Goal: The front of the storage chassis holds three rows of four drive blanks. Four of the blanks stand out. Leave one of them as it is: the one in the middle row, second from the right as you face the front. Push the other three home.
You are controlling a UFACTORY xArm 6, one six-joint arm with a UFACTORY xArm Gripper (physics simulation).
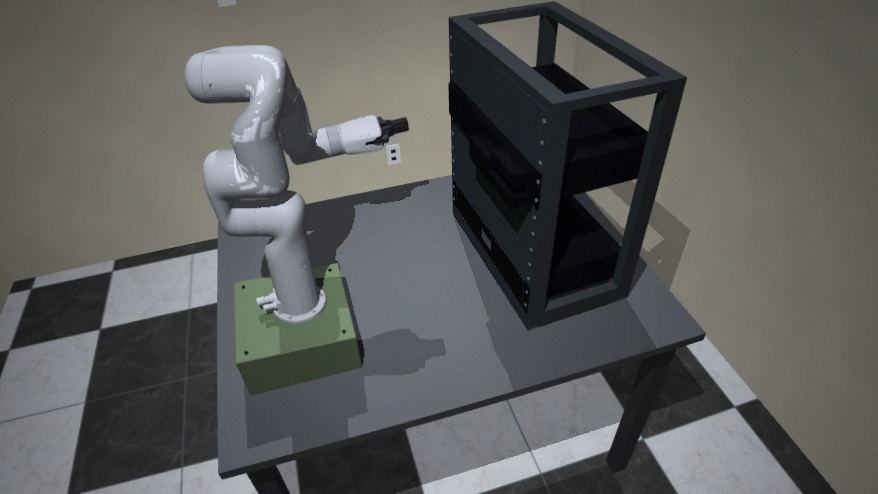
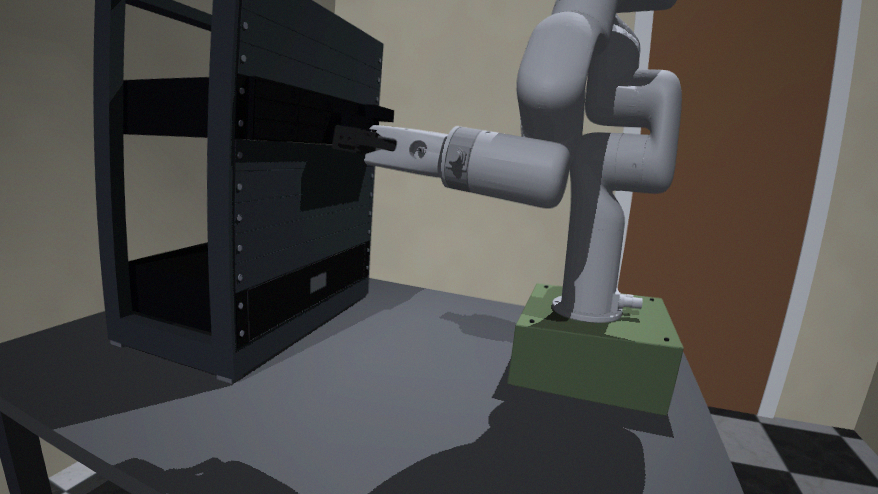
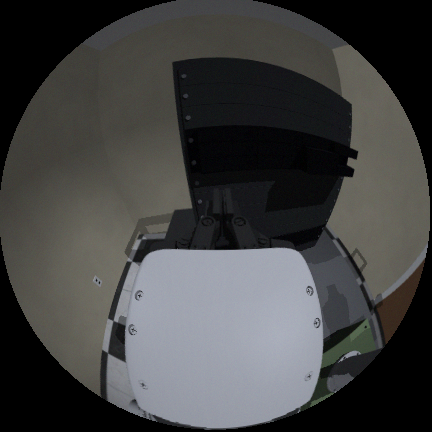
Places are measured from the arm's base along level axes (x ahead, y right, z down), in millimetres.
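Pixels of known places: gripper, between the fingertips: (image 1: pixel 407 123) (image 2: pixel 336 137) (image 3: pixel 220 199); arm's base, origin of its link: (image 1: pixel 299 303) (image 2: pixel 586 310).
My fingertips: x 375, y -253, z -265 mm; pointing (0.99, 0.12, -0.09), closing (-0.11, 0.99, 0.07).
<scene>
For each thing: its top centre in the pictures, then the offset to it from my fingertips. "spot": a spot on its surface instead. Level surfaces: height alone.
- upper blank, centre of its top: (image 1: pixel 527 155) (image 2: pixel 359 106) (image 3: pixel 334 142) dx +142, dy +365, dz -76 mm
- lower blank, centre of its top: (image 1: pixel 525 178) (image 3: pixel 332 159) dx +142, dy +365, dz -19 mm
- dark block, a spot on its surface: (image 3: pixel 320 161) spot: dx +82, dy +232, dz -23 mm
- grey table, height of its surface: dz +378 mm
- lower black unit, a spot on its surface: (image 2: pixel 282 301) (image 1: pixel 468 214) spot: dx +135, dy +78, dz +280 mm
The black storage chassis (image 1: pixel 459 111) (image 2: pixel 276 110) (image 3: pixel 235 145) is a dark band across the rack's front. Near its right end, an upper blank (image 1: pixel 518 164) (image 2: pixel 384 114) (image 3: pixel 351 152) and a lower blank (image 1: pixel 518 199) (image 3: pixel 347 171) stand out. A dark block (image 3: pixel 320 161) beside them also stands proud, nearer the middle. The blanks are black on black, so their exact rows and any fourth raised one cannot be told. My gripper (image 1: pixel 402 125) (image 2: pixel 337 138) (image 3: pixel 220 199) is shut and empty, pointing at the rack with a gap before its front, to the left of the raised blanks.
The tall dark rack (image 1: pixel 552 215) (image 2: pixel 222 215) (image 3: pixel 186 150) stands on the grey table (image 1: pixel 405 245) (image 2: pixel 368 368). A lower black unit (image 1: pixel 466 211) (image 2: pixel 282 301) sits at its bottom. The arm stands on a green base (image 1: pixel 300 371) (image 2: pixel 595 368) (image 3: pixel 357 335) across from the rack.
</scene>
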